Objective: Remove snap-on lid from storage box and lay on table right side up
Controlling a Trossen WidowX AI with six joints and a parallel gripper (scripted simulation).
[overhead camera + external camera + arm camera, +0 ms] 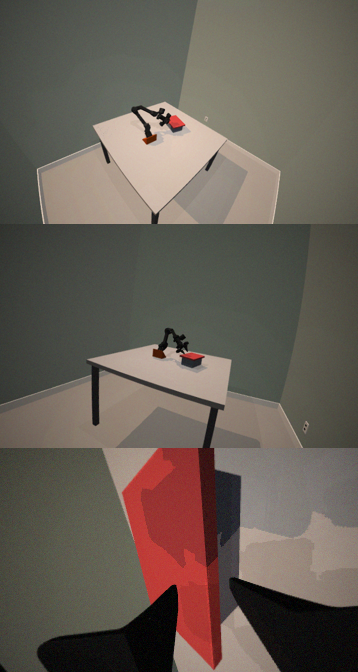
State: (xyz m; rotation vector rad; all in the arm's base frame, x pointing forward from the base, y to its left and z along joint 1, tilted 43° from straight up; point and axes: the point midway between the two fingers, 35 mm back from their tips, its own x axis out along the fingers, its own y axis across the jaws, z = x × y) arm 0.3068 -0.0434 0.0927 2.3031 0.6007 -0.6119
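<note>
My gripper tip is now 90 mm short of the red lid, 20 mm to the left of it and 10 mm above it. Round my gripper tip: grey-blue storage box: 90 mm ahead, 20 mm to the right, 60 mm below.
</note>
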